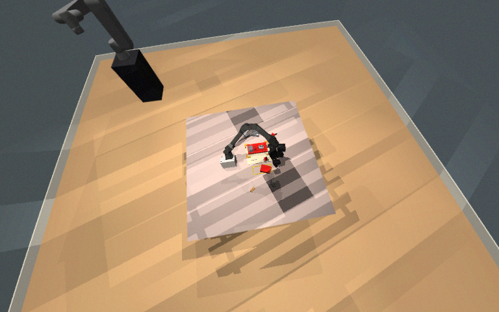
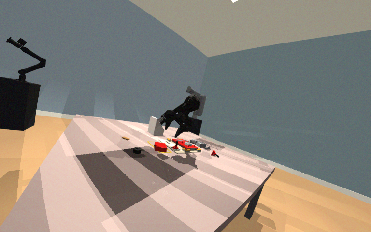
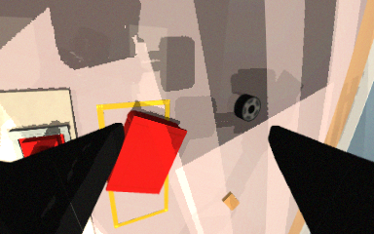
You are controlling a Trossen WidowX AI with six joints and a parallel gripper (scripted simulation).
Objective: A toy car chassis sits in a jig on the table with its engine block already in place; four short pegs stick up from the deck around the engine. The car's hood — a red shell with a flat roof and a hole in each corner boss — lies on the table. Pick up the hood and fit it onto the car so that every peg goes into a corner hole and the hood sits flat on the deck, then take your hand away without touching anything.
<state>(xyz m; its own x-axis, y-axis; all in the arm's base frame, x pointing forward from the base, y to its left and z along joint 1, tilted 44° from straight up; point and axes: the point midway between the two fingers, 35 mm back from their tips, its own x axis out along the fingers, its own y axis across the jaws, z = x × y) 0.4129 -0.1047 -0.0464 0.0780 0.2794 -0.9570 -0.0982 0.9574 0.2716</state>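
My gripper tip is 110 mm above the red hood and 80 mm past it. The rest, counted from my gripper tip: black wheel 160 mm to the right, 110 mm below, 30 mm behind; then tan piece 230 mm behind, 180 mm to the right, 120 mm below.
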